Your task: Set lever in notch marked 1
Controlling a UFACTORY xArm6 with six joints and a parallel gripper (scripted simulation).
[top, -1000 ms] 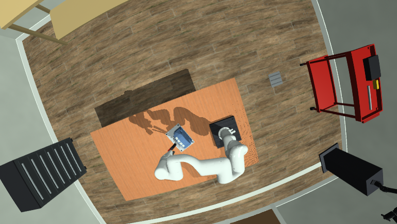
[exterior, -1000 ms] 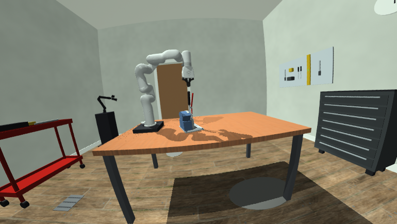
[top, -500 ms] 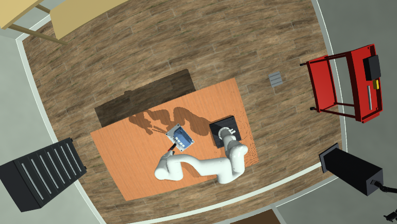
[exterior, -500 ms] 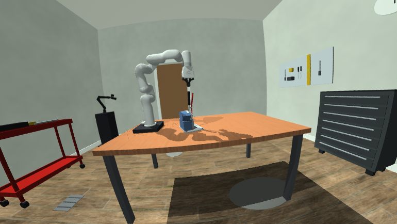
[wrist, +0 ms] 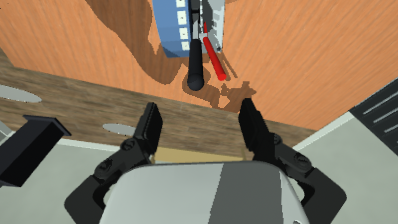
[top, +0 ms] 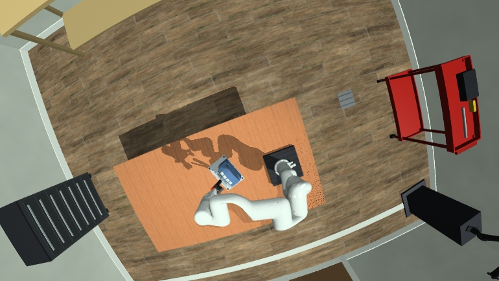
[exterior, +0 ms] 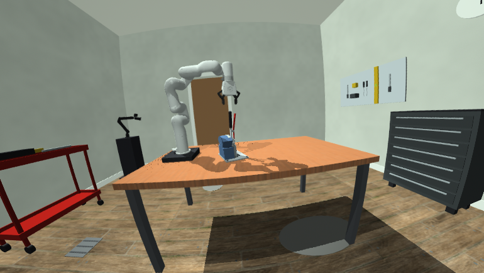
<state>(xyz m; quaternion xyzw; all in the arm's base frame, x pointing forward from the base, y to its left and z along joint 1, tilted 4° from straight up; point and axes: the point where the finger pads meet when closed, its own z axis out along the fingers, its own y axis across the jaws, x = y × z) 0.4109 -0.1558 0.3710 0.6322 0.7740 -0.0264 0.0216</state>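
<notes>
Right now my hand is 10 mm short of the red bar, 20 mm to the right of it and 200 mm above it.
</notes>
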